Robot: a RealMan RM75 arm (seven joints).
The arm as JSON. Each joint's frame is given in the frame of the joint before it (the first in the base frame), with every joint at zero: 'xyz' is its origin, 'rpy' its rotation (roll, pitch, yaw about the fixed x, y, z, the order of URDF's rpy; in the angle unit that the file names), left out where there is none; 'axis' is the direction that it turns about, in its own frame. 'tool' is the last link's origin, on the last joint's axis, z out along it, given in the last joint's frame.
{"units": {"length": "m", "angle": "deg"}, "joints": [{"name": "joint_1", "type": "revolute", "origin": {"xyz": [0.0, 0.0, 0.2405]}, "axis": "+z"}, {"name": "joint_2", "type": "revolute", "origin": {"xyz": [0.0, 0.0, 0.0], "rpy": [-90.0, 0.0, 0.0]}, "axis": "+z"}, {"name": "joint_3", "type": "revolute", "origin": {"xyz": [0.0, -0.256, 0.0], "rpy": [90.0, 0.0, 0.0]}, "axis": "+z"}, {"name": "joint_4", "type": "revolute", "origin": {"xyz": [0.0, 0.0, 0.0], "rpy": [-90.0, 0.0, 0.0]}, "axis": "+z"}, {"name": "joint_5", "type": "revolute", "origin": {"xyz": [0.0, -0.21, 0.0], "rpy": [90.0, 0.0, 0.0]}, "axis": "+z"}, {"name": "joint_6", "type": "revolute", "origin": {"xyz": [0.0, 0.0, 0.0], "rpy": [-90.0, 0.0, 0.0]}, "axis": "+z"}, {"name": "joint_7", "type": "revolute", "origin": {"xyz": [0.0, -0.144, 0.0], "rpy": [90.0, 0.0, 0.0]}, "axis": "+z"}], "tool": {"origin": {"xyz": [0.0, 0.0, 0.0]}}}
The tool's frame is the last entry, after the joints.
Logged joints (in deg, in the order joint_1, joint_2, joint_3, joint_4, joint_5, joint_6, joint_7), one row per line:
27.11 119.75 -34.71 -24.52 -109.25 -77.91 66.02
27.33 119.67 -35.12 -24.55 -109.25 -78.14 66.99
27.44 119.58 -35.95 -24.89 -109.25 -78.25 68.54
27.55 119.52 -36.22 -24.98 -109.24 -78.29 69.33
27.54 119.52 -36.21 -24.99 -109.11 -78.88 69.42
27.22 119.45 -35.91 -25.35 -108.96 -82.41 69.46
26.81 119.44 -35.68 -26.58 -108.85 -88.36 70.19
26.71 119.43 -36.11 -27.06 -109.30 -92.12 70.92
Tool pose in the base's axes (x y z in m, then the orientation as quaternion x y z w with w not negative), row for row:
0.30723 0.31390 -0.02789 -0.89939 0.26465 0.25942 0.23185
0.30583 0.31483 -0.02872 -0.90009 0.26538 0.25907 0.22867
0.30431 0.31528 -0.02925 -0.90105 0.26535 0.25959 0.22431
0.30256 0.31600 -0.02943 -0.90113 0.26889 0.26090 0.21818
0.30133 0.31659 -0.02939 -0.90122 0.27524 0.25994 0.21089
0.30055 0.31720 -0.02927 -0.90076 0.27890 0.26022 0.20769
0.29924 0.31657 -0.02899 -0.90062 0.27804 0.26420 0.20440
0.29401 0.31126 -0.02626 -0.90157 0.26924 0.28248 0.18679
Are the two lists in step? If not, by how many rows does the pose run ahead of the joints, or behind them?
The pose runs 2 rows behind the joints: the pose in row i belongs to the joints in row i - 2.
